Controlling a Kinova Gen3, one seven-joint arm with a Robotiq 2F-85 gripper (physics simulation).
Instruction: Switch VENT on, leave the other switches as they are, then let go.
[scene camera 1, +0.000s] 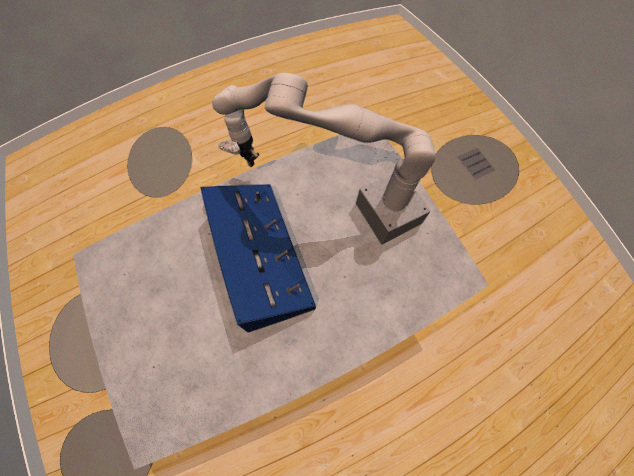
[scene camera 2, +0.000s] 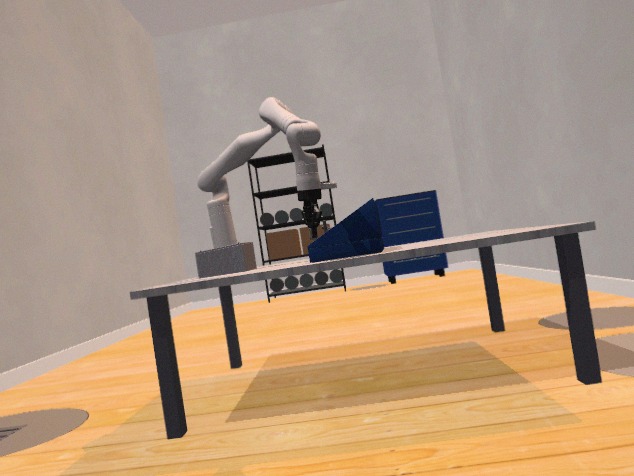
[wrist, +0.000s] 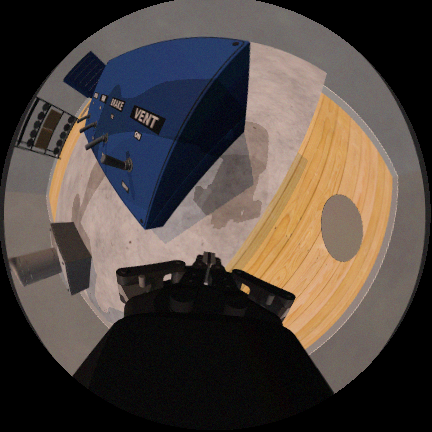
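Pixels of known places: gripper, fingertip midpoint: (scene camera 1: 251, 165) (scene camera 2: 314, 239) (wrist: 207, 258); arm's base at its link origin: (scene camera 1: 394, 200) (scene camera 2: 226, 246) (wrist: 56, 259).
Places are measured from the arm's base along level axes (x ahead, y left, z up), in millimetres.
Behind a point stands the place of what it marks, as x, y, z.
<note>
A blue sloped switch panel (scene camera 1: 229, 256) @[610, 65, 56] (scene camera 2: 348, 236) @[559, -219, -42] (wrist: 170, 62) @[610, -137, 51] lies on the table (scene camera 1: 168, 368) @[945, 340, -114] (scene camera 2: 512, 236) @[1064, -256, -121]. It has several labelled levers. The VENT label (wrist: 146, 118) @[539, -157, 14] is at the end nearest the gripper. The VENT lever (scene camera 1: 257, 196) @[473, -149, 11] (wrist: 116, 161) @[473, -158, 8] stands at a different tilt from the others, leaning towards its ON mark (wrist: 137, 135) @[516, -153, 2]. The BRAKE lever (scene camera 1: 271, 224) @[451, -30, 4] (wrist: 96, 142) @[453, -40, -2] and those beyond it lean alike towards the OFF side. My gripper (scene camera 1: 250, 163) @[464, -323, -36] (scene camera 2: 313, 236) @[464, -323, -36] (wrist: 207, 258) @[464, -323, -36] is shut and empty, off the panel's VENT end, apart from the VENT lever.
The arm's base block (scene camera 1: 371, 220) @[90, 25, -69] (scene camera 2: 225, 261) @[31, -96, -62] (wrist: 72, 257) @[106, -68, -37] stands on the table, facing the lever side of the panel. A shelf rack (scene camera 2: 251, 192) and a blue cabinet (scene camera 2: 409, 225) (wrist: 86, 74) stand on the floor beyond the table. Round grey patches (scene camera 1: 159, 161) (wrist: 342, 227) lie on the wooden floor.
</note>
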